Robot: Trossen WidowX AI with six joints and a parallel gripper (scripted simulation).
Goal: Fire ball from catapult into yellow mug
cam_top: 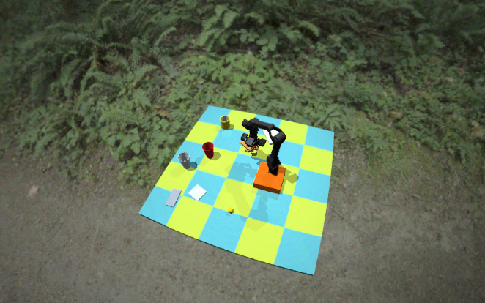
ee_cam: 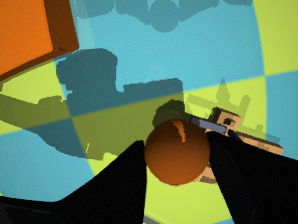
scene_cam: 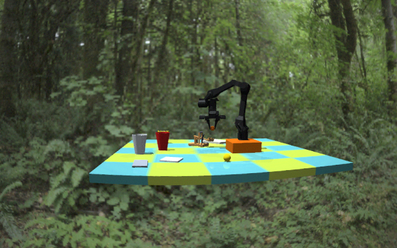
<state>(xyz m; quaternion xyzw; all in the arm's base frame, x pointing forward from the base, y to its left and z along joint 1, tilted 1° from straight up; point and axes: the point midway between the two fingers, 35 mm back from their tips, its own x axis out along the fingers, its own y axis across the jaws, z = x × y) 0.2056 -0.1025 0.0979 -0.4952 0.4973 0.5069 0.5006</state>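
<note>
The wooden catapult lies 8 cm to the right of my gripper tip, 8 cm below it and 6 cm ahead of it. From my gripper tip the other things lie so: orange ball: 1 cm above; then yellow mug: 38 cm ahead, 24 cm to the right, 10 cm below; then red mug: 34 cm ahead, 12 cm to the left, 10 cm below.
</note>
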